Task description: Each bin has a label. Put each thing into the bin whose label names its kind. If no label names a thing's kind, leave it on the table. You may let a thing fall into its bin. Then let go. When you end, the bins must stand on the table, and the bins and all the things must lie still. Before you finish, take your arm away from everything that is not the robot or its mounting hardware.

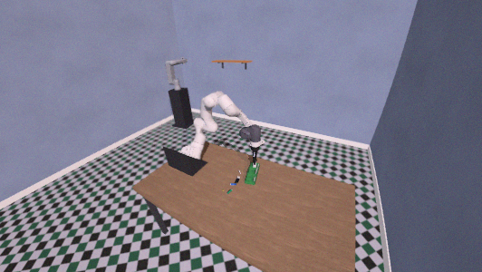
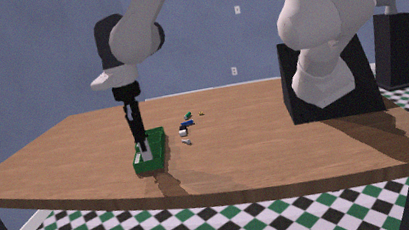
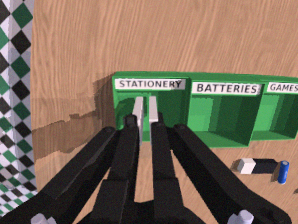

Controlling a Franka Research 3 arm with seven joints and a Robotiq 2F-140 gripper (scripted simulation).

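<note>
Now: the blue cylinder 26 cm to the right of my hand, 10 cm behind it and 4 cm below it. From my hand the other things lie so: grey piece: 11 cm behind, 10 cm to the right, 4 cm below; joined green bins: 9 cm to the right, 3 cm below, 1 cm ahead; black-and-white block: 19 cm to the right, 9 cm behind, 4 cm below.
</note>
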